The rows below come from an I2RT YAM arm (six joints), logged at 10 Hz.
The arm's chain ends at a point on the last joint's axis. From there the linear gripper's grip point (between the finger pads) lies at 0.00 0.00 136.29 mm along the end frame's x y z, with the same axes.
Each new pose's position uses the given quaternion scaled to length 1; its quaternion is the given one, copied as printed.
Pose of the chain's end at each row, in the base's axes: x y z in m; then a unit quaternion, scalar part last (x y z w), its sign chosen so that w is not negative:
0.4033 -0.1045 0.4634 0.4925 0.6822 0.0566 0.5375
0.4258 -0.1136 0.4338 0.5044 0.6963 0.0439 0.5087
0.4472 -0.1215 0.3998 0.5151 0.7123 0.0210 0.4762
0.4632 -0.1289 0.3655 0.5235 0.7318 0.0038 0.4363
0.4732 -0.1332 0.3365 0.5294 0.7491 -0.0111 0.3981
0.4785 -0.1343 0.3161 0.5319 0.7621 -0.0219 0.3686
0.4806 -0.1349 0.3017 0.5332 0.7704 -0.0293 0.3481
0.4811 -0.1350 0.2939 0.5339 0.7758 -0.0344 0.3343
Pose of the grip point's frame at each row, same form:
0.5108 -0.1661 0.4067 0.4925 0.6822 0.0566 0.5375
0.5284 -0.1752 0.3686 0.5044 0.6963 0.0439 0.5087
0.5426 -0.1843 0.3254 0.5151 0.7123 0.0210 0.4762
0.5508 -0.1904 0.2811 0.5235 0.7318 0.0038 0.4363
0.5529 -0.1929 0.2434 0.5294 0.7491 -0.0111 0.3981
0.5519 -0.1923 0.2170 0.5319 0.7621 -0.0219 0.3686
0.5495 -0.1917 0.1987 0.5332 0.7704 -0.0293 0.3481
0.5468 -0.1909 0.1884 0.5339 0.7758 -0.0344 0.3343

